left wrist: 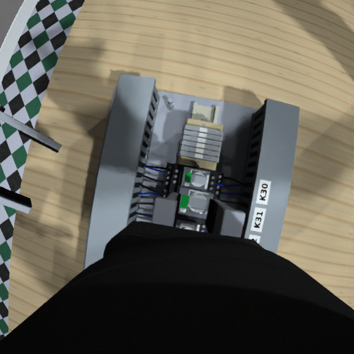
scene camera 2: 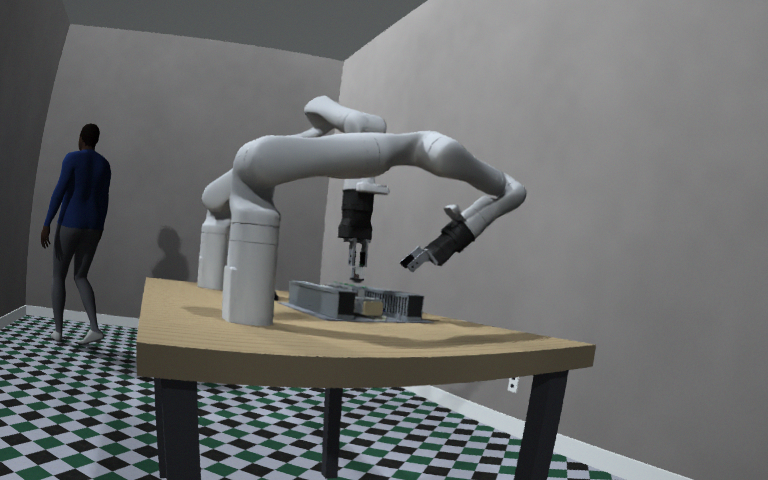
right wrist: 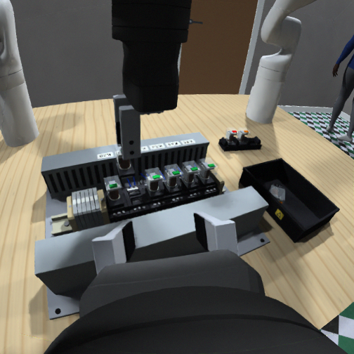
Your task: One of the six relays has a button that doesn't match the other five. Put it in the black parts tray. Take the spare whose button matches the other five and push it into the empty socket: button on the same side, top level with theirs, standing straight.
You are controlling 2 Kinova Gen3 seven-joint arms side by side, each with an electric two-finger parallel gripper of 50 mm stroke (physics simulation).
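Pixels of known places: left gripper, fingertip midpoint: (scene camera 2: 357, 266); right gripper, fingertip midpoint: (scene camera 2: 405, 267); left arm's base, origin of the base link: (scene camera 2: 210, 287); right arm's base, origin of the base link: (scene camera 2: 248, 321).
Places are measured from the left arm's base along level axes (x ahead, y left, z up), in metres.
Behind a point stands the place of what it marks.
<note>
My left gripper (scene camera 2: 357, 267) @(x 0.333, y -0.454, z 0.115 m) (left wrist: 192, 208) (right wrist: 127, 150) is shut on a clear relay with a green button (left wrist: 196, 202) (right wrist: 124, 163). It holds the relay upright above the socket row, over or near the empty socket (right wrist: 134, 192). In the left wrist view its button is at the left, like that of the seated relay (left wrist: 197, 178) beside it. Several green-button relays (right wrist: 155, 179) sit in the row. A clear relay (right wrist: 278, 193) lies in the black parts tray (right wrist: 316, 223); its button is unclear. My right gripper (scene camera 2: 408, 262) @(x 0.466, y -0.435, z 0.123 m) (right wrist: 164, 230) is open and empty, in front of the panel.
Grey wire ducts (left wrist: 112, 175) (right wrist: 250, 200) flank the sockets; the labelled duct (left wrist: 281, 165) carries K30 and K31. Terminal blocks (left wrist: 200, 143) (right wrist: 86, 205) stand at the row's end. A black holder (right wrist: 240, 144) with red-button and orange-button relays stands behind the tray.
</note>
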